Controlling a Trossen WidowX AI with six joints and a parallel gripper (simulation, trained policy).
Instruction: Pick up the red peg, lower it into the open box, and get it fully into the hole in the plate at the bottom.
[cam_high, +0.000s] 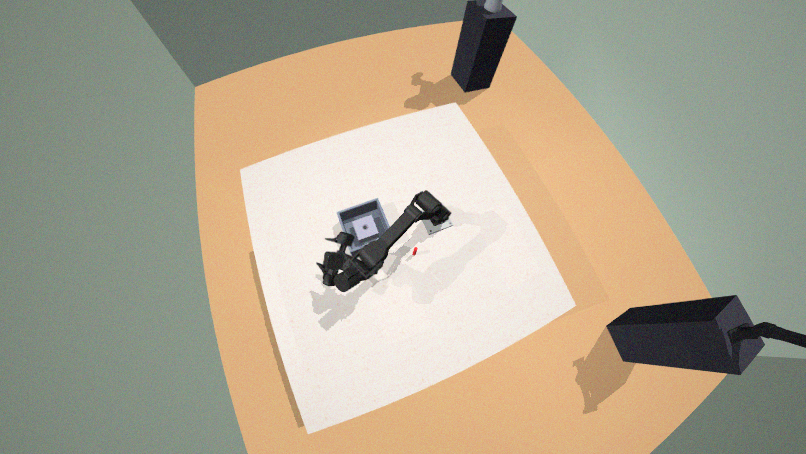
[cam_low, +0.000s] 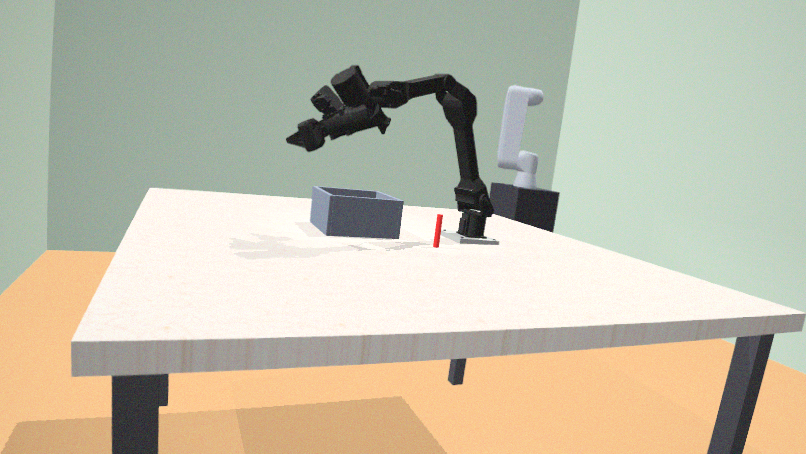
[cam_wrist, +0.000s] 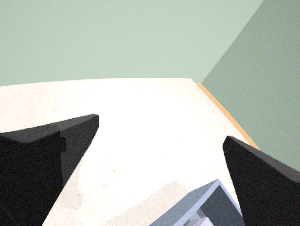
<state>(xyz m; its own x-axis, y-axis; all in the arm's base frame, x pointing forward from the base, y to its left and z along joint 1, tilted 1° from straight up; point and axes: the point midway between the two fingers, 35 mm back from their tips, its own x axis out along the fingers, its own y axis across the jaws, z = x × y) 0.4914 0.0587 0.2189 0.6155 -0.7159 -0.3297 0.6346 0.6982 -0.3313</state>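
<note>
Right now the red peg is 34 cm behind my gripper tip, 8 cm to the left of it and 19 cm below it. Round my gripper tip: grey box: 18 cm behind, 9 cm to the right, 20 cm below.
</note>
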